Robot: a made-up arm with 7 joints.
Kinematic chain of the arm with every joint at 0, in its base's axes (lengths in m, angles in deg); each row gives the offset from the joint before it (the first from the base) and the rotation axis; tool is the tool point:
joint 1: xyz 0 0 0 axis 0 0.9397 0.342
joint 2: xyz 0 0 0 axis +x
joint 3: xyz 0 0 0 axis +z
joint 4: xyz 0.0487 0 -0.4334 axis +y
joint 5: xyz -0.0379 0 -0.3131 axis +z
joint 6: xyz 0 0 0 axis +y
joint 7: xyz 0 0 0 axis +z
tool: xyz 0 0 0
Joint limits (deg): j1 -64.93..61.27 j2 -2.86..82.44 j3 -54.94..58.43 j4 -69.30..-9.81 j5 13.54..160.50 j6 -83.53..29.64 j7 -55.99..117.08
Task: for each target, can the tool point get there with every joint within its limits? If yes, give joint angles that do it. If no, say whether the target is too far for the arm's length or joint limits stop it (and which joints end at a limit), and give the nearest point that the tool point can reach.
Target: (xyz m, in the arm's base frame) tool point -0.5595 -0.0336 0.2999
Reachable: no: joint limits stop it (at a limit: joint 1, joint 3, joint 4) | nearest point -0.6286 0.2714 -0.3090 | short by 0.685 m
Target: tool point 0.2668 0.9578 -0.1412
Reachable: no: too far | nearest point 0.1997 0.7168 -0.1057 | short by 0.253 m
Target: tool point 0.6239 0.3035 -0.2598
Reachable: yes | joints -46.05 32.58 12.71 -32.92 129.96 14.43 32.46
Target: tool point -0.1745 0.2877 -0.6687
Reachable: yes | joints 23.84 20.26 15.93 -23.63 121.42 -21.49 -41.03
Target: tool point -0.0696 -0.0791 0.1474
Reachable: no: joint limits stop it (at a limit: joint 1, joint 2, joint 4) | nearest point 0.1718 0.5124 0.3892 | short by 0.683 m
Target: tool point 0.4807 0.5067 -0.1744
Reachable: yes | joints -31.80 49.07 23.78 -47.11 129.32 3.27 88.26
